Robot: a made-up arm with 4 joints.
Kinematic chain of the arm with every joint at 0, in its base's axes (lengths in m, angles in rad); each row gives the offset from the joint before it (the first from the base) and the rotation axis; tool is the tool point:
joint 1: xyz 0 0 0.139 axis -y
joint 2: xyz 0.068 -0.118 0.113 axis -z
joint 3: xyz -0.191 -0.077 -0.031 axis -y
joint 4: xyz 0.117 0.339 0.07 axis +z
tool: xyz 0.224 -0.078 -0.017
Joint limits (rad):
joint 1: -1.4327..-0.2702
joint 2: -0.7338..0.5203
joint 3: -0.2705..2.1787
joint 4: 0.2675..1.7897
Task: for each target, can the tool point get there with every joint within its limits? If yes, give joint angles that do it. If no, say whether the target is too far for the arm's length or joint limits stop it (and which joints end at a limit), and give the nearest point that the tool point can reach.
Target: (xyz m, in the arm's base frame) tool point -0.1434 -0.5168 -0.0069
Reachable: no: joint limits stop it (at a limit: joint 1, joint 2, joint 3, joint 4) | nearest point 0.0840 0.0139 -0.1851 | short by 0.604 m
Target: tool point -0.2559 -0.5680 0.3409
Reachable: no: joint limits stop it (at a limit: joint 1, joint 2, joint 3, joint 4) | nearest point -0.3143 -0.2276 0.5810 | short by 0.421 m
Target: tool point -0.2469 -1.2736 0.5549
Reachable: no: too far | nearest point -0.2768 -0.2276 0.6053 | short by 1.048 m
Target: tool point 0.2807 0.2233 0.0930
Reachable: yes | joints -0.7405 0.0854 0.0611 0.7361
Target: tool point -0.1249 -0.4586 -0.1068
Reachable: no: joint limits stop it (at a limit: joint 1, joint 2, joint 3, joint 4) | nearest point 0.0840 0.0139 -0.1851 | short by 0.523 m
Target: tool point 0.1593 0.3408 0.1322
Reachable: yes | joints -0.9754 -0.0841 -0.0272 1.2848
